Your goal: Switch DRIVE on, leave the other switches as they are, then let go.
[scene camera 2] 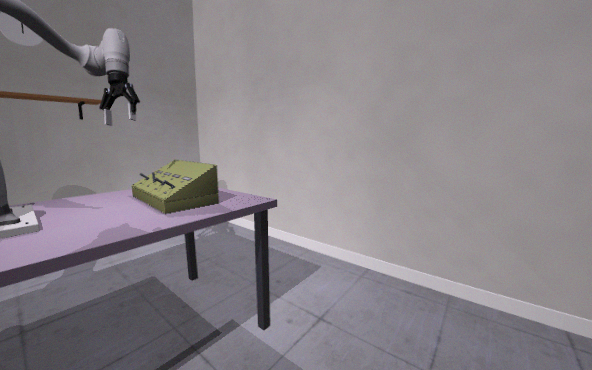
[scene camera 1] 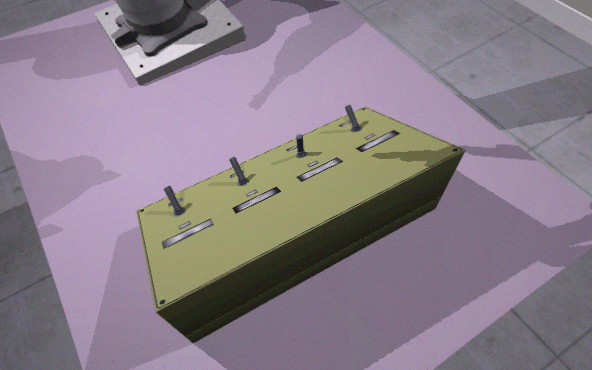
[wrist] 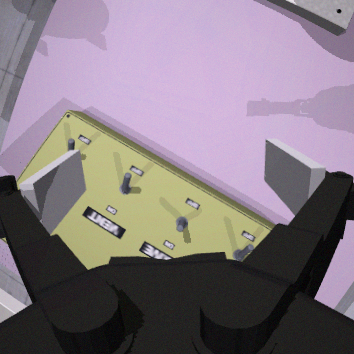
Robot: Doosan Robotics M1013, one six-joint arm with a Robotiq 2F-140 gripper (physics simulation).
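Pixels of known places: gripper, between the fingertips: (scene camera 2: 120, 122) (wrist: 172, 164); arm's base, origin of its link: (scene camera 1: 162, 23).
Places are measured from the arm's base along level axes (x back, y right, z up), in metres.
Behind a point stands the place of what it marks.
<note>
The olive switch console (scene camera 1: 240, 237) {y 0.218, x -0.699, z 0.126 m} (scene camera 2: 200, 186) {y 0.346, x -0.640, z 0.061 m} (wrist: 155, 202) {y 0.081, x -0.587, z 0.057 m} has a row of dark levers. The DRIVE lever (scene camera 1: 300, 145) {y 0.026, x -0.603, z 0.090 m} (scene camera 2: 154, 177) {y 0.029, x -0.600, z 0.082 m} (wrist: 181, 223) {y 0.023, x -0.592, z 0.099 m}, third from the left in scene camera 1, tilts to its ON side. The BRAKE lever (scene camera 1: 174, 201) {y 0.257, x -0.550, z 0.080 m} (wrist: 71, 145) {y 0.251, x -0.535, z 0.091 m}, the VENT lever (scene camera 1: 239, 171) {y 0.139, x -0.572, z 0.081 m} (wrist: 126, 183) {y 0.135, x -0.565, z 0.085 m} and the rightmost lever (scene camera 1: 352, 118) {y -0.094, x -0.613, z 0.081 m} (wrist: 244, 251) {y -0.095, x -0.605, z 0.087 m} lean to OFF. The DRIVE label (wrist: 156, 251) {y 0.047, x -0.661, z 0.091 m} is partly hidden by the gripper body in the wrist view. My gripper (scene camera 2: 120, 121) {y 0.040, x -0.464, z 0.348 m} (wrist: 172, 164) {y 0.040, x -0.464, z 0.348 m} is open and empty, high above the console and apart from every lever; it does not show in scene camera 1.
The console stands on the pink table (scene camera 1: 175, 125) {y 0.145, x -0.295, z -0.034 m} (scene camera 2: 95, 225) {y 0.240, x -0.261, z -0.034 m} (wrist: 185, 75) {y 0.118, x -0.345, z -0.035 m}. The arm's pale base plate (scene camera 1: 220, 37) {y -0.083, x -0.150, z 0.002 m} (scene camera 2: 30, 222) {y 0.113, x -0.111, z -0.007 m} (wrist: 325, 12) {y -0.102, x -0.142, z 0.006 m} is on the switch side. A brown rail (scene camera 2: 50, 96) runs along the wall behind the arm.
</note>
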